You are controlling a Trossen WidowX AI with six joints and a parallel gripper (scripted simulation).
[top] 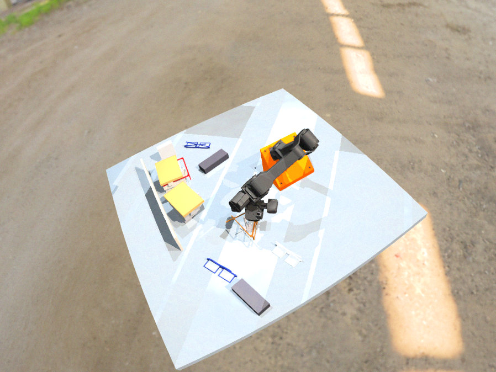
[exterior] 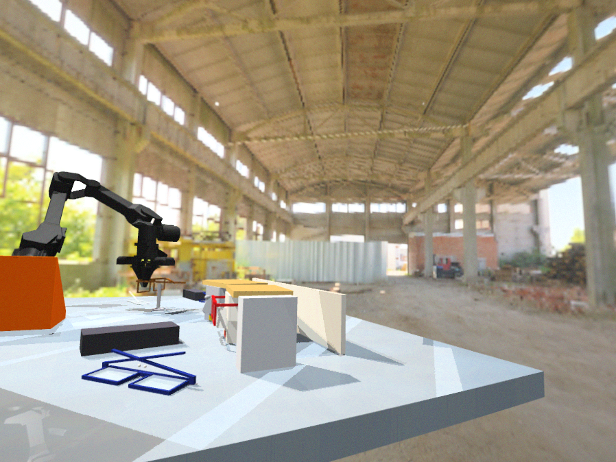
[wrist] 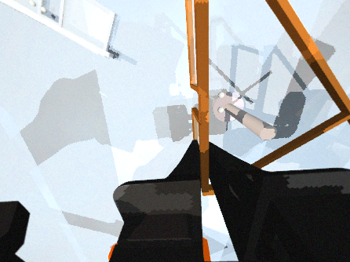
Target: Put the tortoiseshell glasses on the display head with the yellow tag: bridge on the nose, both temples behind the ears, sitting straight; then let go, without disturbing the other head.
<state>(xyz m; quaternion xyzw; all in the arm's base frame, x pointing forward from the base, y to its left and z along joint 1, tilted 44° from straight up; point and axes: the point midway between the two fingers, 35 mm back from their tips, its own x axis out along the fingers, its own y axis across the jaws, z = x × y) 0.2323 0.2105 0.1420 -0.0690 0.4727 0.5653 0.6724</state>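
Right now the white peg stand is 50 mm ahead of my gripper tip, 20 mm to the right of it and 50 mm below it. From my gripper tip the other things lie so: cream board: 380 mm ahead, 350 mm to the right, 20 mm below; white block: 240 mm ahead, 680 mm to the right, 20 mm below; display head: 250 mm ahead, 470 mm to the right, 20 mm below.
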